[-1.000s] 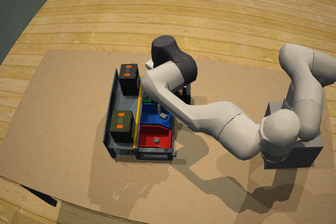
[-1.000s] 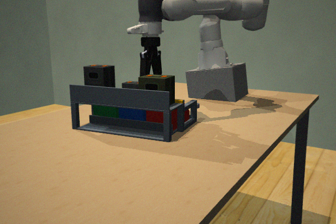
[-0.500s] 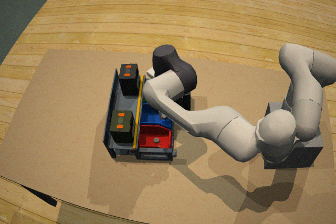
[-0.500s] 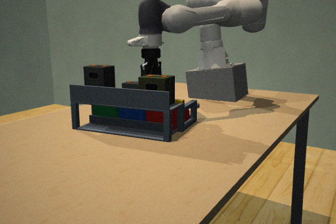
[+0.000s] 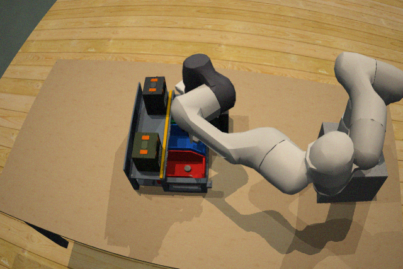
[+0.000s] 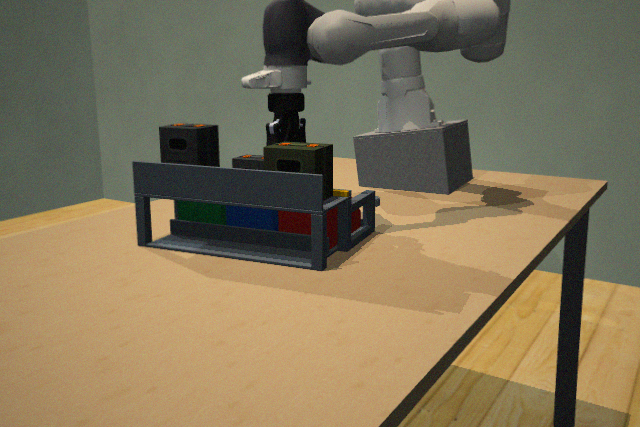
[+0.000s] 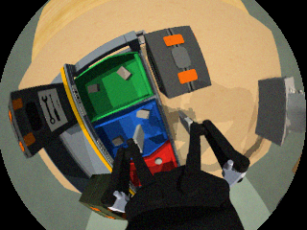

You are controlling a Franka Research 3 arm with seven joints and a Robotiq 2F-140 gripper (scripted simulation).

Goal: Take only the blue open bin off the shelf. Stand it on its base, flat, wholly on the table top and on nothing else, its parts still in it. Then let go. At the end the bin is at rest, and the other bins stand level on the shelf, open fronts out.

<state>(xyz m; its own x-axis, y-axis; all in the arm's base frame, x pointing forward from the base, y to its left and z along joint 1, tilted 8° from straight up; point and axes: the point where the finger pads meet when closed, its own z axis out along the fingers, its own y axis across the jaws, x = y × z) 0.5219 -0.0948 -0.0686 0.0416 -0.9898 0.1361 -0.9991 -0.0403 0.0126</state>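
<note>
Now: hand 80 mm short of the blue open bin and 30 mm above it. The rest, counted from my hand: yellow bar: 130 mm ahead, 30 mm above, 10 mm to the left; red bin: 120 mm to the left, 70 mm ahead, 30 mm below; green bin: 110 mm to the right, 80 mm ahead, 30 mm below.
</note>
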